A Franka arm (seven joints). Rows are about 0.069 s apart.
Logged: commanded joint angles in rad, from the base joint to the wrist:
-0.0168 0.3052 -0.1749 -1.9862 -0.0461 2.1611 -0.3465
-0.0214 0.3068 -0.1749 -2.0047 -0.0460 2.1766 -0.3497
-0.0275 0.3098 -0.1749 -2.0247 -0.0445 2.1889 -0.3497
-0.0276 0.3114 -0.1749 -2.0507 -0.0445 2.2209 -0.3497
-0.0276 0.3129 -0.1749 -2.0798 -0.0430 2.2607 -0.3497
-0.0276 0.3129 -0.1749 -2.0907 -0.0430 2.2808 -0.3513
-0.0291 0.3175 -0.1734 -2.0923 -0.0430 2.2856 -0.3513
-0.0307 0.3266 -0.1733 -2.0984 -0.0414 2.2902 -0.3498
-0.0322 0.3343 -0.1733 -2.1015 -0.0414 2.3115 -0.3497
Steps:
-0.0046 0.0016 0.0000 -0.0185 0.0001 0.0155 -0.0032
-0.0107 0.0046 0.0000 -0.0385 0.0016 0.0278 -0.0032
-0.0108 0.0062 0.0000 -0.0645 0.0016 0.0598 -0.0032
-0.0108 0.0077 0.0000 -0.0936 0.0031 0.0996 -0.0032
-0.0108 0.0077 0.0000 -0.1045 0.0031 0.1197 -0.0048
-0.0123 0.0123 0.0015 -0.1061 0.0031 0.1245 -0.0048
-0.0139 0.0214 0.0016 -0.1122 0.0047 0.1291 -0.0033
-0.0154 0.0291 0.0016 -0.1153 0.0047 0.1504 -0.0032

